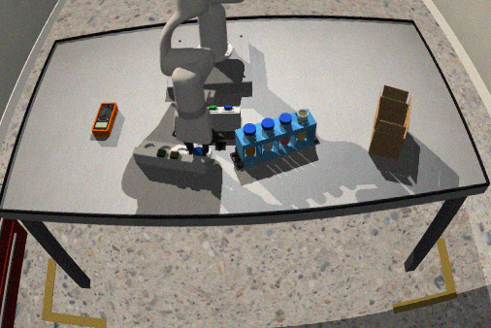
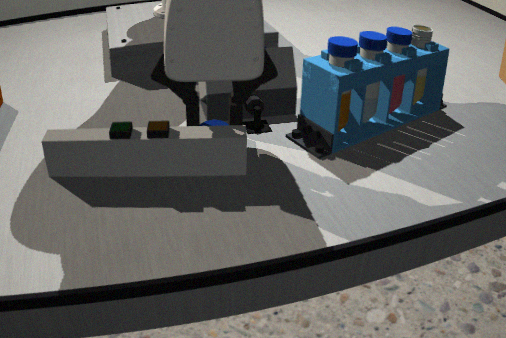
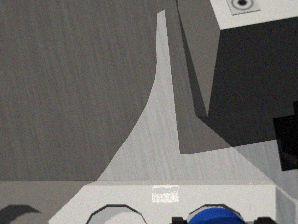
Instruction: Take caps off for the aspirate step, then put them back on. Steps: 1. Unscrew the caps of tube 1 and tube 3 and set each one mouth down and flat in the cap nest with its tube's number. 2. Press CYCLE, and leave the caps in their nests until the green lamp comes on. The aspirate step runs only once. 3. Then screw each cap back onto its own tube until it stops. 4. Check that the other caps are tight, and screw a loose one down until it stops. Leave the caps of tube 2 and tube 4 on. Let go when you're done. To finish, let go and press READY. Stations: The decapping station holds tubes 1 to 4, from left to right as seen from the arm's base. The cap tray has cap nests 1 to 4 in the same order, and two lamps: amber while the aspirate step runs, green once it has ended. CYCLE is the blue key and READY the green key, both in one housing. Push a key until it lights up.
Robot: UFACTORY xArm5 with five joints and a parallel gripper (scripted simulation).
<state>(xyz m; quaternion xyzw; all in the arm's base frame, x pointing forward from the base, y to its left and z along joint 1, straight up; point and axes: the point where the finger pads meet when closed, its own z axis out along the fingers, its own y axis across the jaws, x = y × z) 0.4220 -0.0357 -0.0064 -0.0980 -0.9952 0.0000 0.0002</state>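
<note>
Now: the blue cap 30 mm behind my hand, 240 mm to the left of it and 70 mm above it. The rest, counted from my hand: blue key 130 mm behind, 90 mm to the left, 20 mm above; then green key 130 mm behind, 40 mm to the left, 20 mm above; then grey key housing 110 mm behind, 60 mm to the left, 10 mm above.
</note>
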